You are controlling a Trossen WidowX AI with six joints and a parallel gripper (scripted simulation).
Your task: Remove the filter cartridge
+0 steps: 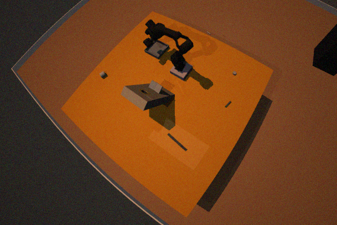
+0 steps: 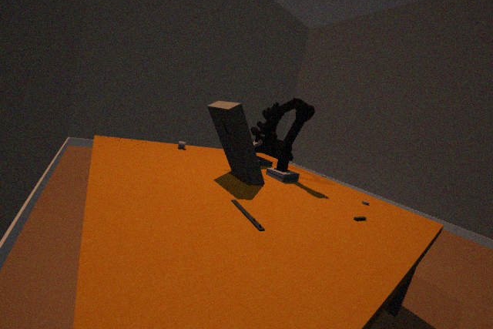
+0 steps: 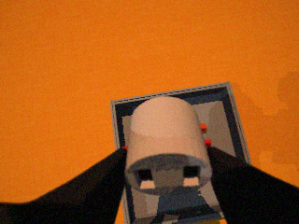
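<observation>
Now: the tray 20 mm behind my gripper tip, 10 mm to the left of it and 130 mm below it. Also, from my gripper tip: service panel: 410 mm ahead, 230 mm to the left, 20 mm above; then short dark piece: 180 mm ahead, 720 mm to the left, 130 mm below; then round filter cartridge: right at my gripper tip.
</observation>
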